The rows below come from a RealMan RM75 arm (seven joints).
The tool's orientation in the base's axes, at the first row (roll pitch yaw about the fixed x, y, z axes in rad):
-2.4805, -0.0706, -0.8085
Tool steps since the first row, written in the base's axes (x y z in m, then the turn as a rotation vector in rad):
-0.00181, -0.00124, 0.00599, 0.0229, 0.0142, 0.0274
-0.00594, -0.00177, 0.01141, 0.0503, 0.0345, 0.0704
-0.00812, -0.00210, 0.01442, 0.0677, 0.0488, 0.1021
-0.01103, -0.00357, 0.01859, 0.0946, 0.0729, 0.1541
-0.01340, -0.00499, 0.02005, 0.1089, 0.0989, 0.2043
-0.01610, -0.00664, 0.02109, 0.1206, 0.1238, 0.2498
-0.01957, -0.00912, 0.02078, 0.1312, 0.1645, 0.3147
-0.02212, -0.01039, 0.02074, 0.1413, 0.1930, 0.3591
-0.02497, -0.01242, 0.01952, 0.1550, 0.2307, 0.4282
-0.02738, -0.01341, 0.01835, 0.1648, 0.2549, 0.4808
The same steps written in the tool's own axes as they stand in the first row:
0.00007, -0.00197, -0.00607, 0.0075, -0.0374, -0.0051
-0.00201, -0.00275, -0.01253, 0.0147, -0.0902, -0.0179
-0.00306, -0.00323, -0.01608, 0.0186, -0.1273, -0.0290
-0.00371, -0.00336, -0.02133, 0.0234, -0.1876, -0.0477
-0.00422, -0.00215, -0.02417, 0.0181, -0.2410, -0.0704
-0.00481, -0.00038, -0.02692, 0.0114, -0.2896, -0.0910
-0.00544, 0.00312, -0.02930, -0.0061, -0.3585, -0.1214
-0.00628, 0.00525, -0.03099, -0.0166, -0.4076, -0.1405
-0.00686, 0.00871, -0.03218, -0.0295, -0.4791, -0.1738
-0.00789, 0.01130, -0.03281, -0.0365, -0.5305, -0.2012

